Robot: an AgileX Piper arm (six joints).
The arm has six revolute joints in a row. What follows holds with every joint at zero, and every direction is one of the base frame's. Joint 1 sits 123.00 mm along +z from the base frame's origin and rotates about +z. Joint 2 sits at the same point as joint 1 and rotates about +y. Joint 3 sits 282.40 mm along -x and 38.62 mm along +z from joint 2 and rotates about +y. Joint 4 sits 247.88 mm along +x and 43.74 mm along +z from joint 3 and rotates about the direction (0.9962, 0, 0.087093). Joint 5 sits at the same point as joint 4 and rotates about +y. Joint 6 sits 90.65 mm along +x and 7.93 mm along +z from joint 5 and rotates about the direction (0.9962, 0, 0.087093). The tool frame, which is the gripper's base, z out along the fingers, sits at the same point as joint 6; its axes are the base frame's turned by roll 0.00, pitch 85.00 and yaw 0.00 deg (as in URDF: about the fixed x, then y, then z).
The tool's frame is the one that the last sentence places.
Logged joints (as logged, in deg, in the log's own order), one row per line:
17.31 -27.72 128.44 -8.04 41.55 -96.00
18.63 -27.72 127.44 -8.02 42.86 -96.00
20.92 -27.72 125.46 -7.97 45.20 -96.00
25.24 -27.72 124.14 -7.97 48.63 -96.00
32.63 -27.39 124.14 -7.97 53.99 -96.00
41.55 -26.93 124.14 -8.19 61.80 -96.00
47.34 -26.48 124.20 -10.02 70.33 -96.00
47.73 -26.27 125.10 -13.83 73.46 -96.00
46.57 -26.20 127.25 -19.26 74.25 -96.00
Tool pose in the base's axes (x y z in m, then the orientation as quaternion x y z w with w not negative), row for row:
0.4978 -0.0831 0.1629 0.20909 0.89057 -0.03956 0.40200
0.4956 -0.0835 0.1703 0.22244 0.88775 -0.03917 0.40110
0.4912 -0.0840 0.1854 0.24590 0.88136 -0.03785 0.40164
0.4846 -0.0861 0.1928 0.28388 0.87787 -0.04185 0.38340
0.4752 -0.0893 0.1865 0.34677 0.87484 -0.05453 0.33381
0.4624 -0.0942 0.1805 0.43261 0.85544 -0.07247 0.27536
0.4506 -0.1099 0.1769 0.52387 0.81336 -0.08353 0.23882
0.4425 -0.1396 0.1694 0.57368 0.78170 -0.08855 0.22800
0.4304 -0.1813 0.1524 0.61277 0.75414 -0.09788 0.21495
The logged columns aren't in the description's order. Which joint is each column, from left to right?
Columns, left to right: joint 5, joint 4, joint 2, joint 1, joint 6, joint 3.
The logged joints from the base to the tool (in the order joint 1, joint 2, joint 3, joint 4, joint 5, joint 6), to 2 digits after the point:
-8.04 128.44 -96.00 -27.72 17.31 41.55
-8.02 127.44 -96.00 -27.72 18.63 42.86
-7.97 125.46 -96.00 -27.72 20.92 45.20
-7.97 124.14 -96.00 -27.72 25.24 48.63
-7.97 124.14 -96.00 -27.39 32.63 53.99
-8.19 124.14 -96.00 -26.93 41.55 61.80
-10.02 124.20 -96.00 -26.48 47.34 70.33
-13.83 125.10 -96.00 -26.27 47.73 73.46
-19.26 127.25 -96.00 -26.20 46.57 74.25

